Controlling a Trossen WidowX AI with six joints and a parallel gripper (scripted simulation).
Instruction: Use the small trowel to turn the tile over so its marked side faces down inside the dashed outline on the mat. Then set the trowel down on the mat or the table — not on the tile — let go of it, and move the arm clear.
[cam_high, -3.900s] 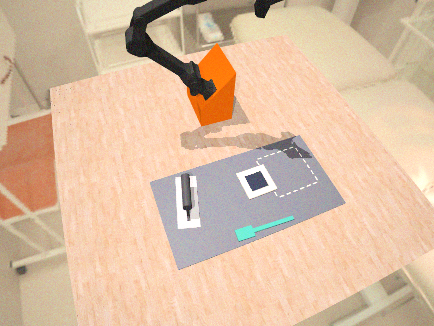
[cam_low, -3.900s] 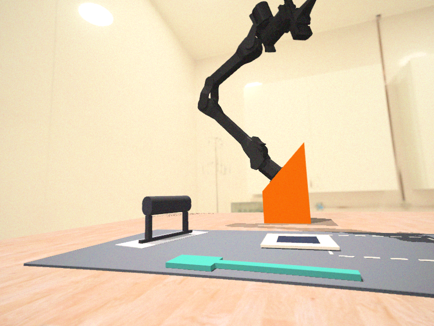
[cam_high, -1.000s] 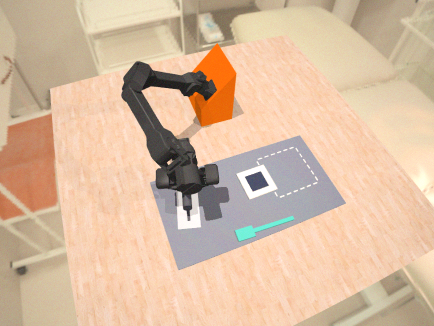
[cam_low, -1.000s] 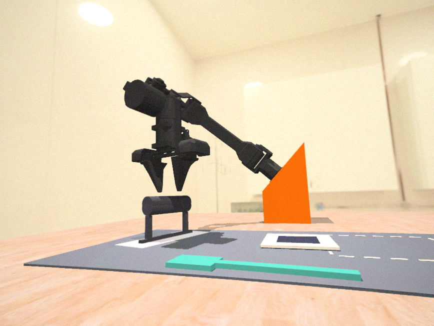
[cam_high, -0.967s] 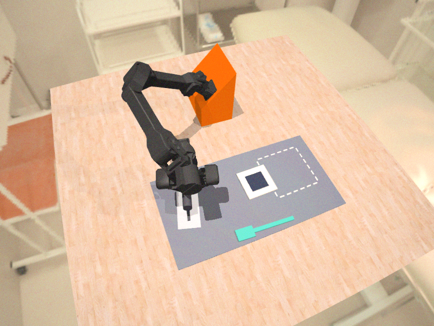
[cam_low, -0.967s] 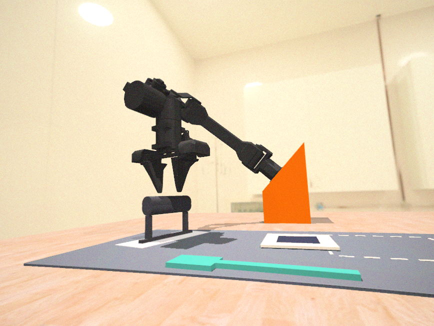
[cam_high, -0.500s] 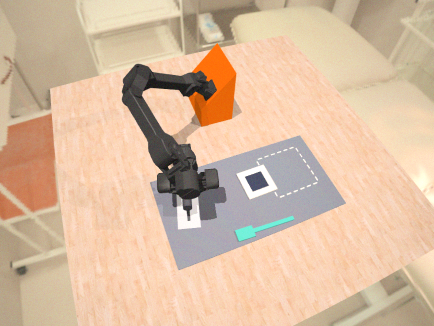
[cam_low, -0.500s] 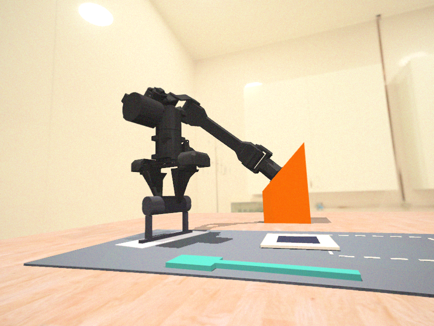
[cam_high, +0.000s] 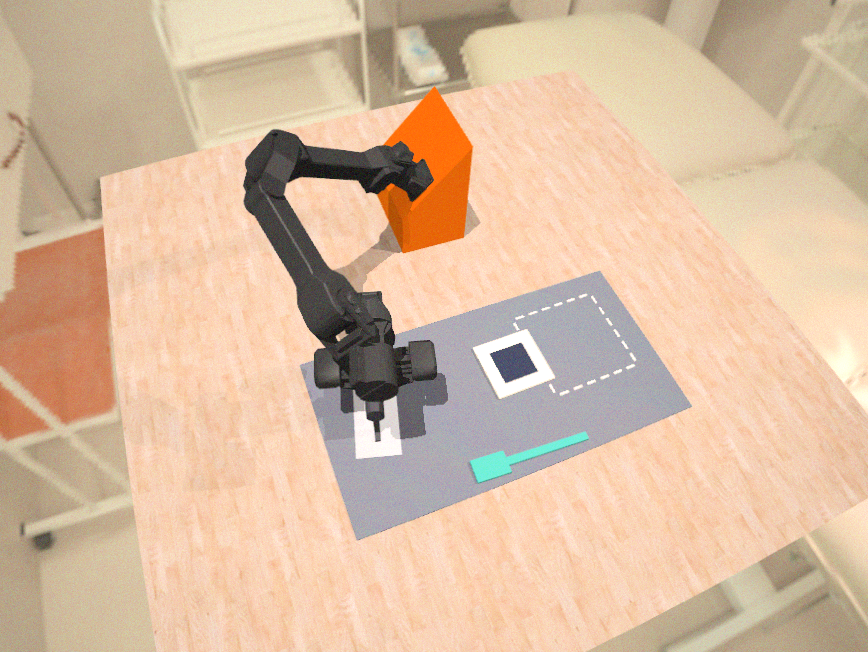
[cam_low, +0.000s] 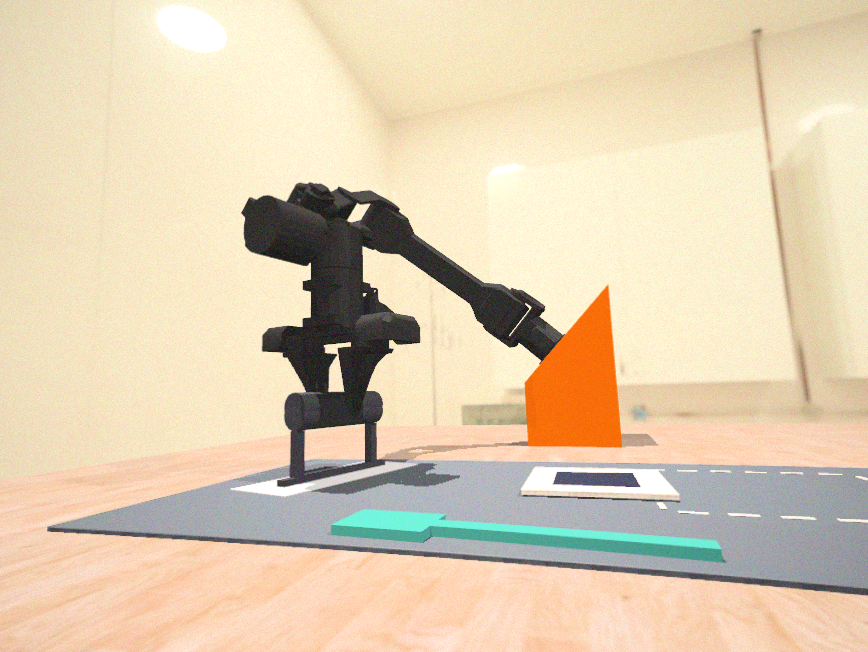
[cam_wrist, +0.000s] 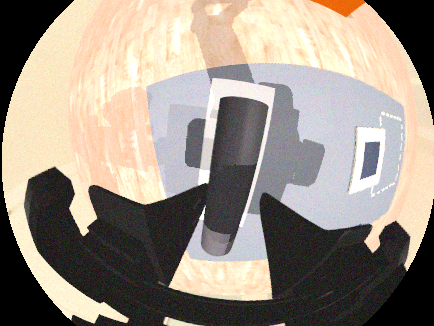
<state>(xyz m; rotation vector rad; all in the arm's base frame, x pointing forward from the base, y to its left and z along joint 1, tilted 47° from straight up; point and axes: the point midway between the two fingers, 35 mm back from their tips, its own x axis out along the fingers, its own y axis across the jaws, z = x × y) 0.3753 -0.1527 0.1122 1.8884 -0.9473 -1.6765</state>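
Now: the black-handled tool 3 cm below my gripper tip and 3 cm behind it. Round my gripper tip: white tile 26 cm to the left, 6 cm below, 1 cm behind; grey mat 21 cm to the left, 8 cm below, 3 cm ahead; teal trowel 20 cm to the left, 17 cm ahead, 6 cm below.
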